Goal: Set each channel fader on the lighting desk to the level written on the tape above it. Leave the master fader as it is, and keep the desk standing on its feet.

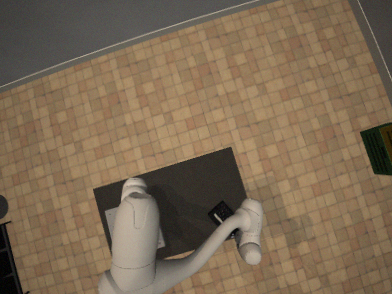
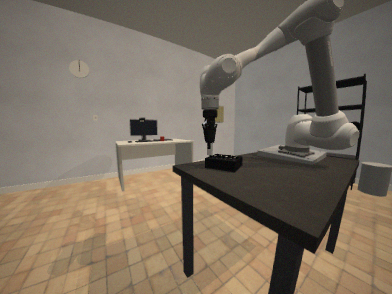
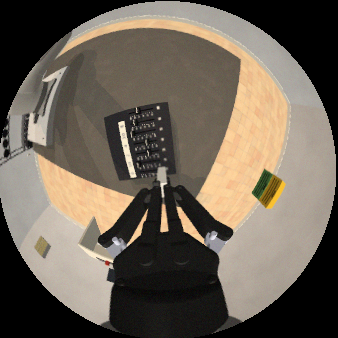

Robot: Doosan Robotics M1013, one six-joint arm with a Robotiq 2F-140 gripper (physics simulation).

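Seen in the pictures: gripper, fingertip midpoint: (image 2: 209,154) (image 3: 161,172); arm's base at its link origin: (image 2: 295,153).
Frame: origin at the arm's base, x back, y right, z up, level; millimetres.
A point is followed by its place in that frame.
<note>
The black lighting desk (image 1: 223,205) {x -629, y -2, z 17 mm} (image 2: 223,164) {x -660, y 24, z -4 mm} (image 3: 116,145) {x -562, y 101, z 17 mm} stands flat on the dark table (image 1: 190,167) {x -445, y -309, z -38 mm} (image 2: 280,190) {x -632, y -246, z -38 mm} (image 3: 200,75) {x -672, y -168, z -38 mm}, near one end. A white tape strip (image 1: 218,218) {x -576, y 81, z 19 mm} (image 3: 126,150) {x -589, y 103, z 18 mm} runs along one side of its top; its numbers are too blurred to read. The master fader (image 3: 137,110) {x -586, y 15, z 30 mm} is in the row farthest from the gripper. Other fader knobs (image 3: 146,143) {x -627, y 70, z 30 mm} (image 3: 138,165) {x -627, y 121, z 30 mm} stand at differing positions in their slots. My gripper (image 2: 209,151) {x -679, y 116, z 30 mm} (image 3: 161,172) {x -679, y 116, z 30 mm} points down, shut, its pale fingertips together at the desk's near edge, over the nearest row. They partly hide that row; no knob shows between them.
The robot's pale base plate (image 2: 320,156) {x 66, y -132, z -9 mm} (image 3: 42,134) {x -111, y 172, z 6 mm} is at the table's other end. A white office desk (image 2: 150,147) with a monitor, a black shelf rack (image 2: 363,117) and a grey bin (image 2: 374,180) stand away from the table. A green and yellow object (image 1: 377,150) (image 3: 268,189) is farther off.
</note>
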